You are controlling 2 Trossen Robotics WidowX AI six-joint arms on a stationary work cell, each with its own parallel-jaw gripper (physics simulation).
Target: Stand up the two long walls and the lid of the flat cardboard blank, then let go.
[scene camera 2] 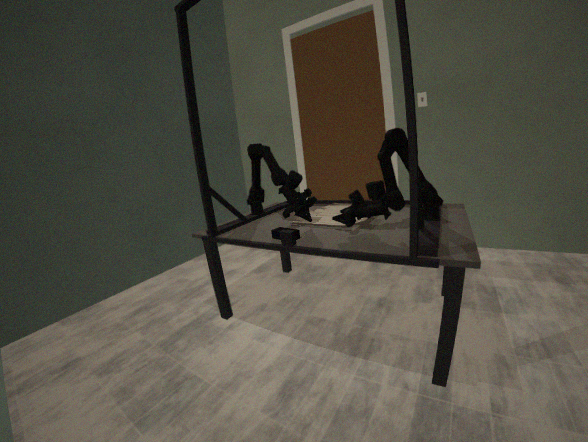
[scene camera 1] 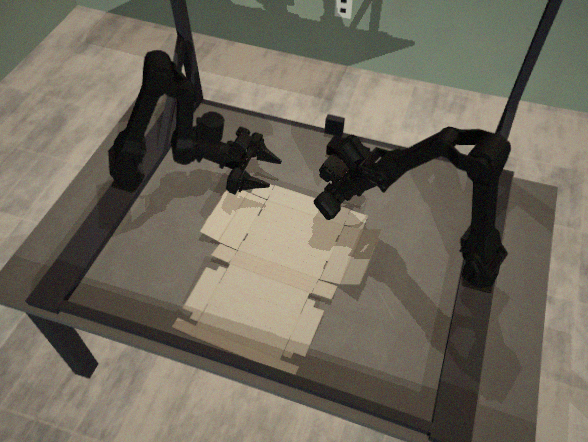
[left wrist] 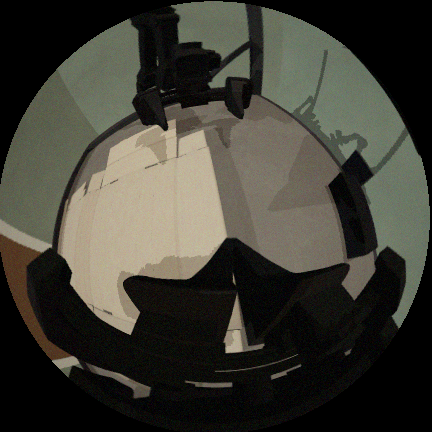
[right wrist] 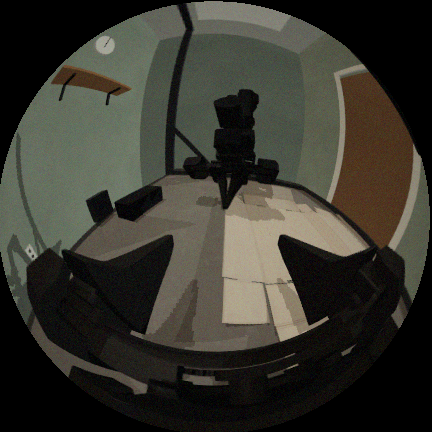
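Seen in the pictures: left gripper, fingertip midpoint: (scene camera 2: 311,221) (left wrist: 229,242) (right wrist: 224,208); right gripper, fingertip midpoint: (scene camera 2: 336,215) (scene camera 1: 275,173) (left wrist: 204,118) (right wrist: 227,240); left arm's base, origin of the base link: (scene camera 2: 257,213) (scene camera 1: 478,278); right arm's base, origin of the base link: (scene camera 2: 431,218) (scene camera 1: 128,181).
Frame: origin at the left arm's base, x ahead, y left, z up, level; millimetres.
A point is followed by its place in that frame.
Observation:
The pale cardboard blank (scene camera 1: 285,235) @[x 467, y 19, z -18 mm] (scene camera 2: 327,214) @[x 398, y 97, z -20 mm] (left wrist: 145,215) @[x 469, y -27, z -18 mm] (right wrist: 245,255) @[x 513, y -89, z -14 mm] lies spread out on the table. Its two long wall strips, at the far edge (scene camera 1: 312,201) @[x 436, y -102, z -11 mm] and in the middle (scene camera 1: 275,271) @[x 453, y 130, z -12 mm], look flat. The lid panel (scene camera 1: 255,297) @[x 471, y 212, z -10 mm] lies flat toward the front. The side flaps (scene camera 1: 216,225) @[x 638, y 56, z -3 mm] (scene camera 1: 352,265) @[x 282, y 61, z -1 mm] look slightly lifted. My left gripper (scene camera 2: 310,220) @[x 415, y -114, z 1 mm] (left wrist: 229,242) @[x 415, y -114, z 1 mm] (right wrist: 224,208) @[x 415, y -114, z 1 mm] is shut and empty, low near the blank's far edge; its fingertips are hidden in scene camera 1. My right gripper (scene camera 1: 274,174) @[x 544, y -122, z 36 mm] (scene camera 2: 341,220) @[x 544, y -122, z 36 mm] (left wrist: 204,118) @[x 544, y -122, z 36 mm] (right wrist: 227,240) @[x 544, y -122, z 36 mm] is open and empty near the far left corner.
A small black box (scene camera 1: 334,125) @[x 455, y -358, z 22 mm] (scene camera 2: 285,234) @[x 458, y -381, z 29 mm] (right wrist: 138,202) sits at the table's far edge in scene camera 1. Dark frame posts (scene camera 1: 189,65) @[x 877, y -341, z 131 mm] (scene camera 2: 192,115) @[x 40, y -373, z 530 mm] rise at the table's sides. The blank's front end reaches the dark front rail (scene camera 1: 125,320) @[x 718, y 363, z 1 mm].

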